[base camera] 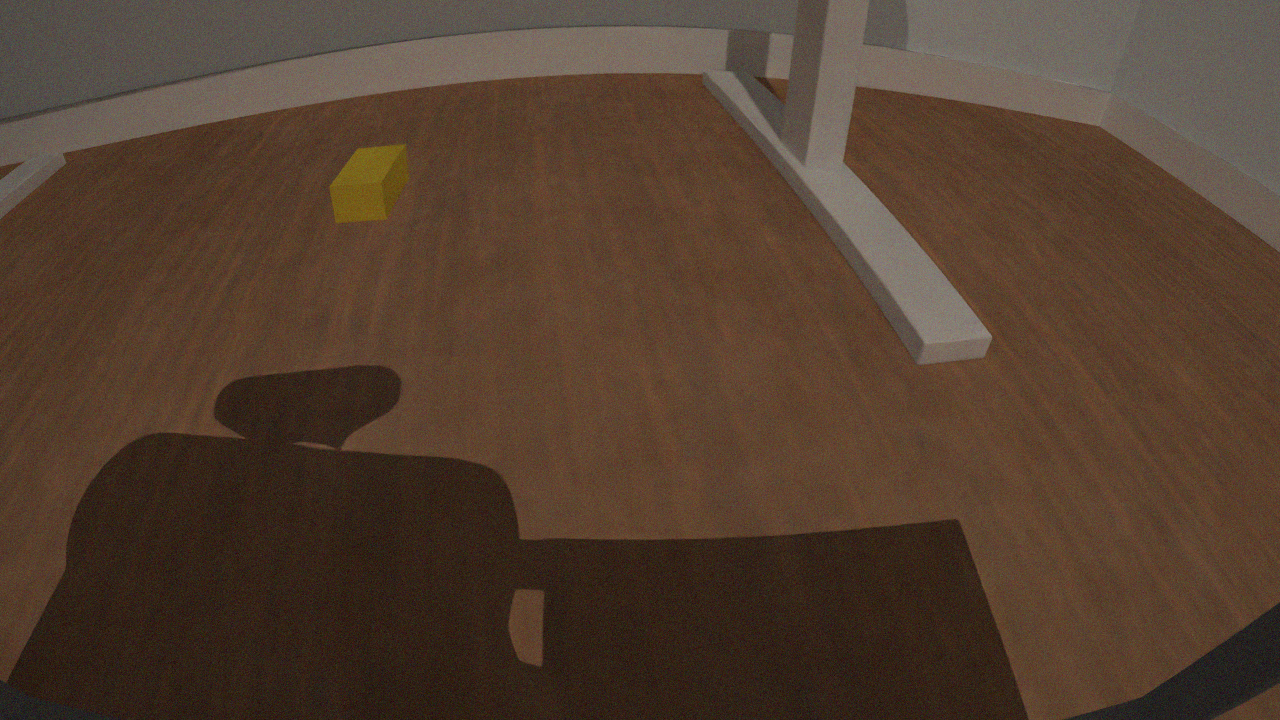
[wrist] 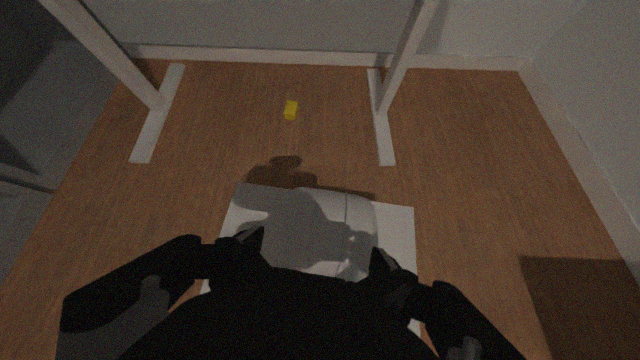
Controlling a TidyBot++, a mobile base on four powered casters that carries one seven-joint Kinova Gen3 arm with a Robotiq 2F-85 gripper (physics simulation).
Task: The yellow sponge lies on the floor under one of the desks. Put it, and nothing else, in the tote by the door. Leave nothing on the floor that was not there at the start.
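Places are measured from the arm's base along level axes (x ahead, y left, z up), in metres.
Where they show: gripper, fingertip midpoint: (wrist: 316, 248).
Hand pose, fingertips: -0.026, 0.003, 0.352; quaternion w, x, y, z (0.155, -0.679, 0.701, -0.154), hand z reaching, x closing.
Observation:
Things, the pixels of their top centre, and the offset from my fingertips, as dx, dy, dz. "spot": a spot on its surface instead.
- yellow sponge, middle of its top: (base camera: 368, 164) (wrist: 290, 107) +0.781, +0.251, -0.703
- desk's right foot, surface spot: (base camera: 881, 250) spot: +0.648, -0.271, -0.723
- left foot, surface spot: (wrist: 160, 120) spot: +0.590, +0.926, -0.724
The yellow sponge (base camera: 365, 186) (wrist: 290, 110) lies on the wooden floor between the desk's two white feet. It stands at the upper left in the base camera view and above the middle in the wrist view. My gripper (wrist: 316, 248) is open, with its two dark fingers wide apart and nothing between them. It hangs above the robot's white base, well short of the sponge. The gripper does not show in the base camera view; a dark shadow of the robot lies on the floor there. The tote does not show in either view.
The desk's right foot (base camera: 881, 250) (wrist: 383, 137) lies to the right of the sponge, with a leg rising from it. The left foot (wrist: 160, 120) lies to the left. A wall with a pale baseboard (base camera: 501, 55) (wrist: 260, 54) runs behind. Another wall (wrist: 590, 100) stands at the right.

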